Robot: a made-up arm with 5 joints. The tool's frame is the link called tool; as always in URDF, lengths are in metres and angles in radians. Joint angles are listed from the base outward.
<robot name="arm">
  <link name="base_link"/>
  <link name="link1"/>
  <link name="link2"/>
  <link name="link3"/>
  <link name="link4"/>
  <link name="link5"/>
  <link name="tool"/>
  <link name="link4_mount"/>
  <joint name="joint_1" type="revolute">
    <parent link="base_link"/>
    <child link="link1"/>
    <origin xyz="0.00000 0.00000 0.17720" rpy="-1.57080 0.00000 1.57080"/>
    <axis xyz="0 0 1"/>
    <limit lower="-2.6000" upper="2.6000"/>
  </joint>
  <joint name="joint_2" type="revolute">
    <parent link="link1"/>
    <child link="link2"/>
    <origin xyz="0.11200 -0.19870 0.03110" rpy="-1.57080 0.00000 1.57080"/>
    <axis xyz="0 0 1"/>
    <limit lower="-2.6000" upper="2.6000"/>
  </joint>
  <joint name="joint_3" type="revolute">
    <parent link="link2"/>
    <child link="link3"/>
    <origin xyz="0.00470 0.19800 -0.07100" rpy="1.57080 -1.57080 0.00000"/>
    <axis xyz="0 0 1"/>
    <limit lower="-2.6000" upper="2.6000"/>
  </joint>
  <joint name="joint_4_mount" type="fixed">
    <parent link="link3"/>
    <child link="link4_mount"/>
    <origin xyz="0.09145 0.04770 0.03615"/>
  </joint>
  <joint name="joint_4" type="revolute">
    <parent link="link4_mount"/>
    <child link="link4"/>
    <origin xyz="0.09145 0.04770 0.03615" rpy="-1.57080 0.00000 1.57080"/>
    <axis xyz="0 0 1"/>
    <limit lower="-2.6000" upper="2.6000"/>
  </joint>
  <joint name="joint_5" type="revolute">
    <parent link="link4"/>
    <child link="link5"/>
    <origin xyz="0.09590 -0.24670 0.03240" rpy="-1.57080 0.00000 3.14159"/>
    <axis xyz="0 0 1"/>
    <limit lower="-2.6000" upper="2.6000"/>
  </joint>
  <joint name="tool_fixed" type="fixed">
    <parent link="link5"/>
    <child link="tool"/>
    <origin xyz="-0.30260 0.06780 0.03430" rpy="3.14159 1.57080 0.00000"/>
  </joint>
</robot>
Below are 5 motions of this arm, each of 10 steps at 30 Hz.
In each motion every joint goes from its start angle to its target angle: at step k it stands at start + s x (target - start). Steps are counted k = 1, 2, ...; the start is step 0. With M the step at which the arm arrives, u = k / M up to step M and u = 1 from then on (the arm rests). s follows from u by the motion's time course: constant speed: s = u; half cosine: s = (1 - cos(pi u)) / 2; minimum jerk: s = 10 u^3 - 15 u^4 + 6 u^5.
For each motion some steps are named. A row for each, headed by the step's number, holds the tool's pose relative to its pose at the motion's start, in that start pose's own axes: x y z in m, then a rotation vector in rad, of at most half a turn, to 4 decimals.
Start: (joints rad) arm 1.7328 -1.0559 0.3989 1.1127 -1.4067
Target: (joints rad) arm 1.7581 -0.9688 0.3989 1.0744 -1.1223
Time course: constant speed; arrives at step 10
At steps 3, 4, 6, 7, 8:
3: -0.0108 0.0117 0.0005 -0.0725 -0.0172 0.0301
4: -0.0147 0.0156 0.0002 -0.0968 -0.0236 0.0399
6: -0.0229 0.0235 -0.0011 -0.1453 -0.0373 0.0588
7: -0.0272 0.0274 -0.0021 -0.1696 -0.0446 0.0679
8: -0.0317 0.0313 -0.0033 -0.1939 -0.0522 0.0769

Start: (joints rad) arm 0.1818 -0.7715 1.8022 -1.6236 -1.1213
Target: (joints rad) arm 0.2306 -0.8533 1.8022 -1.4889 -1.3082
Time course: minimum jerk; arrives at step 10
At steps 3, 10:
3: 0.0075 -0.0105 -0.0021 0.0450 0.0148 -0.0200
10: 0.0407 -0.0628 -0.0213 0.2738 0.0853 -0.1291

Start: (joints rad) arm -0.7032 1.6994 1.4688 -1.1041 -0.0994
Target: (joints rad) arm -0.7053 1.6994 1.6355 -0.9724 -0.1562
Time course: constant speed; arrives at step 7
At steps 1, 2, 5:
1: 0.0128 -0.0009 0.0072 -0.0028 0.0212 0.0191
2: 0.0257 -0.0013 0.0142 -0.0061 0.0425 0.0378
5: 0.0651 0.0009 0.0340 -0.0182 0.1072 0.0917

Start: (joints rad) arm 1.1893 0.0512 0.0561 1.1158 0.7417
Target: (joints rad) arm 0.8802 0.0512 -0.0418 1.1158 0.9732
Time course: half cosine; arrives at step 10
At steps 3, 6, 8, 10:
3: -0.0087 -0.0307 -0.0317 -0.0079 -0.0511 0.0533
6: -0.0205 -0.0940 -0.1060 -0.0246 -0.1708 0.1605
8: -0.0226 -0.1270 -0.1501 -0.0331 -0.2423 0.2146
10: -0.0226 -0.1390 -0.1675 -0.0361 -0.2704 0.2342

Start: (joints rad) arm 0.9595 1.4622 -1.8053 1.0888 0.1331
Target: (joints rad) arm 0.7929 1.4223 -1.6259 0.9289 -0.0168
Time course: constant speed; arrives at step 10
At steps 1, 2, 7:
1: -0.0198 0.0057 -0.0043 0.0076 -0.0310 -0.0183
2: -0.0394 0.0116 -0.0092 0.0152 -0.0622 -0.0361
7: -0.1325 0.0440 -0.0432 0.0540 -0.2219 -0.1178

